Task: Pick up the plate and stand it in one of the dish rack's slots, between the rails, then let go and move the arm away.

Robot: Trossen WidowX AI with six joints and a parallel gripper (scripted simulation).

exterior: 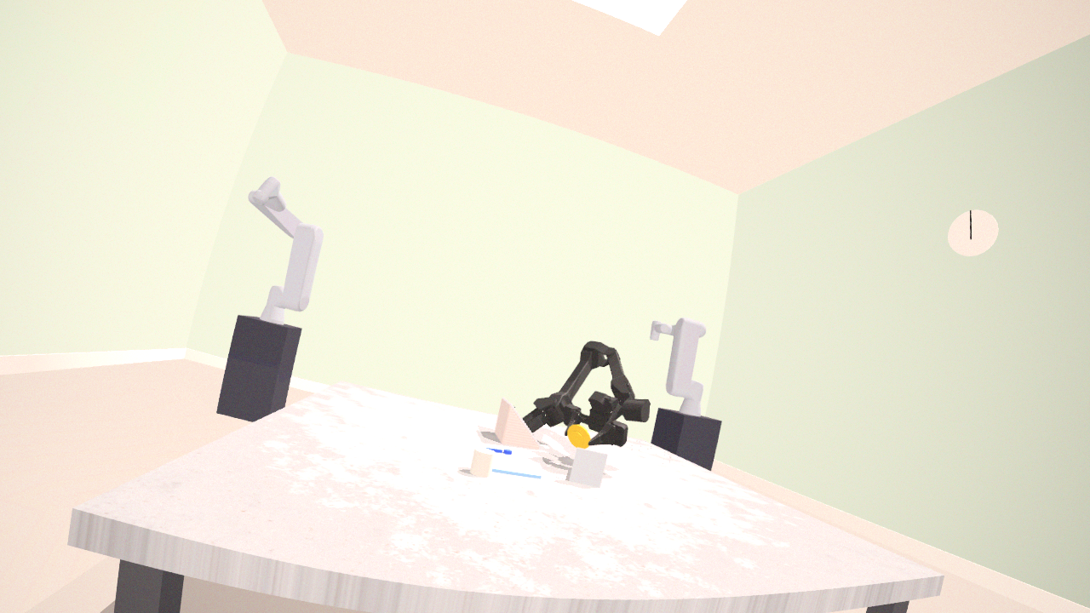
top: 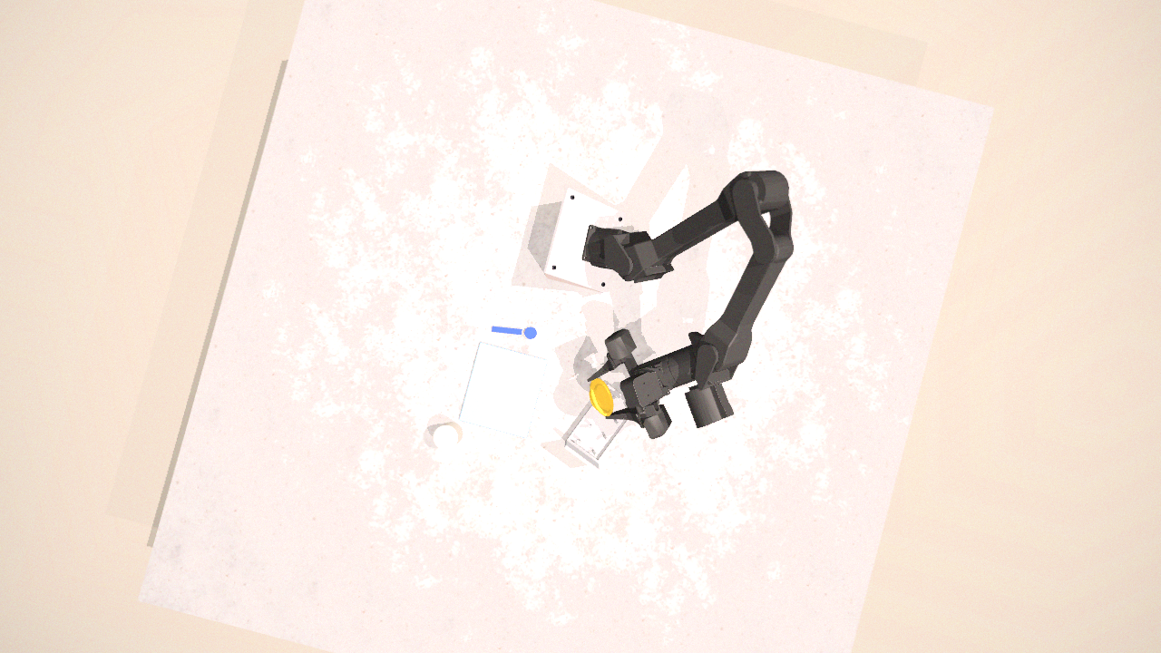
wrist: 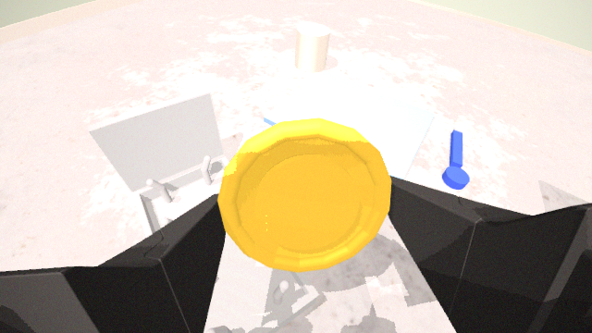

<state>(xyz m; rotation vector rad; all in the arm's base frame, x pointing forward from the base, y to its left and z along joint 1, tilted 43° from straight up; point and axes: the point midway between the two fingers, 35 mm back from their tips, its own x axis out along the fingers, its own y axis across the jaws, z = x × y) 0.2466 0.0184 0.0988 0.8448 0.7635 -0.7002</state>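
Right now my gripper tip is 6 cm above the dish rack, 5 cm short of it and 2 cm to the right of it. Round my gripper tip: yellow plate: 1 cm to the left; then blue spoon: 17 cm to the right, 8 cm below, 8 cm behind; then mat: 17 cm to the right, 8 cm below, 3 cm ahead.
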